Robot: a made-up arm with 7 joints. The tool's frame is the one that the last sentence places.
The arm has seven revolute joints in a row. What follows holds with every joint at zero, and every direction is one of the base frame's.
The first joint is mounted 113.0 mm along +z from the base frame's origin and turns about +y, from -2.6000 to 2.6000 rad.
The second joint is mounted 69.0 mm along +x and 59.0 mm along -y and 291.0 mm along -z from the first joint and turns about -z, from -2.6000 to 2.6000 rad.
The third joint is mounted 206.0 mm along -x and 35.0 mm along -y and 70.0 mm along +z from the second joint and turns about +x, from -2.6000 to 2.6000 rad.
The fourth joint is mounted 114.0 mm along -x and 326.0 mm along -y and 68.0 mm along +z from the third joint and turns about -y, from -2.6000 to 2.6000 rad.
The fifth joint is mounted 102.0 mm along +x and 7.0 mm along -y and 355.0 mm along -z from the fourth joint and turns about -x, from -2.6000 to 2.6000 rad.
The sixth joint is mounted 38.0 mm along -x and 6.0 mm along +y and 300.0 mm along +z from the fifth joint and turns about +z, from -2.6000 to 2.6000 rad.
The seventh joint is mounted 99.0 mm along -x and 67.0 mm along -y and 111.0 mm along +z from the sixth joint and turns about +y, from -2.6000 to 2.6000 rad.
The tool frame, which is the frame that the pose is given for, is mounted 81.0 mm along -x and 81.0 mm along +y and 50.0 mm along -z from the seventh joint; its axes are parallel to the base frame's.
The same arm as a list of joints. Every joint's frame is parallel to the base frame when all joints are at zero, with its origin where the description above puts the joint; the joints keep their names.
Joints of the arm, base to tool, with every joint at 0 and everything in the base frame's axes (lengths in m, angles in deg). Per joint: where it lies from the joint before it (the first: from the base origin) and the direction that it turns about. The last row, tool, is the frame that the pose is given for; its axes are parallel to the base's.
joint 1: axis 0 1 0 xyz 0 0 0.113
joint 2: axis 0 0 -1 xyz 0.069 -0.059 -0.291
joint 3: axis 1 0 0 xyz -0.206 -0.035 0.07
joint 4: axis 0 -1 0 xyz -0.114 -0.326 0.068
joint 5: axis -1 0 0 xyz 0.102 -0.007 -0.355
joint 6: axis 0 0 1 xyz -0.038 0.006 0.3
joint 7: axis 0 1 0 xyz -0.099 -0.067 0.111
tool: xyz -0.081 0.081 -0.05
Joint limits (deg, base to tool): -148.97..148.97 -148.97..148.97 -148.97..148.97 -148.97..148.97 -148.97..148.97 -148.97..148.97 -148.97..148.97

